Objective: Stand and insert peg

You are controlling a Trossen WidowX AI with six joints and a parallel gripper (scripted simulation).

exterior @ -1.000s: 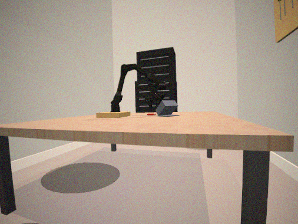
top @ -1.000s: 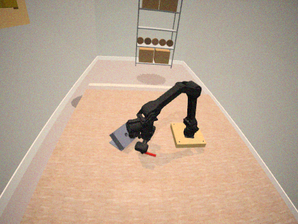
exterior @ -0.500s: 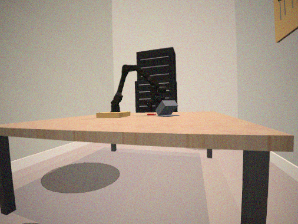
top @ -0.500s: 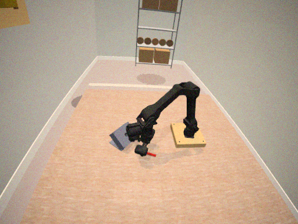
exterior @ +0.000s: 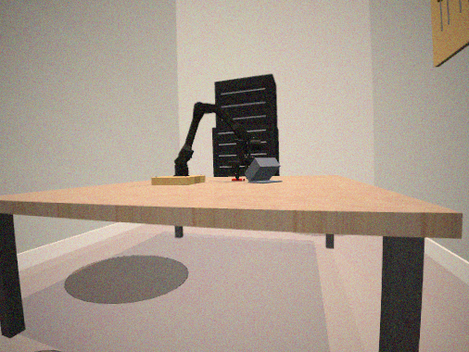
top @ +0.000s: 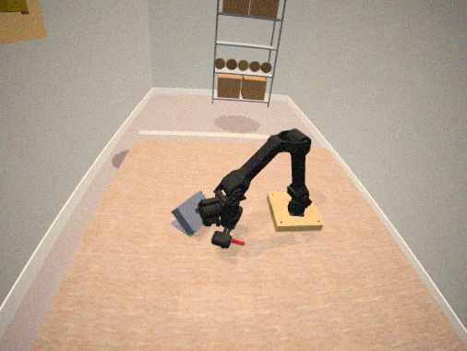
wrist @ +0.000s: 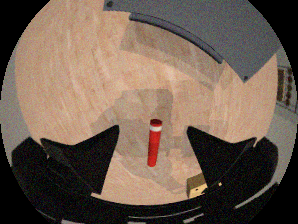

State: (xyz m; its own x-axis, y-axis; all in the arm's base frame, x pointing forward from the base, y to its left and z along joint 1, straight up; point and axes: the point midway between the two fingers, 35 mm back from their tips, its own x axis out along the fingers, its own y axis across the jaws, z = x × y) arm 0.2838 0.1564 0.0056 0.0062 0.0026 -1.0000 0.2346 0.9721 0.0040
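The red peg lies 1 cm behind my gripper tip. From my gripper tip the other things lie so: grey sloped panel (13 cm ahead, 7 cm to the right, 5 cm above).
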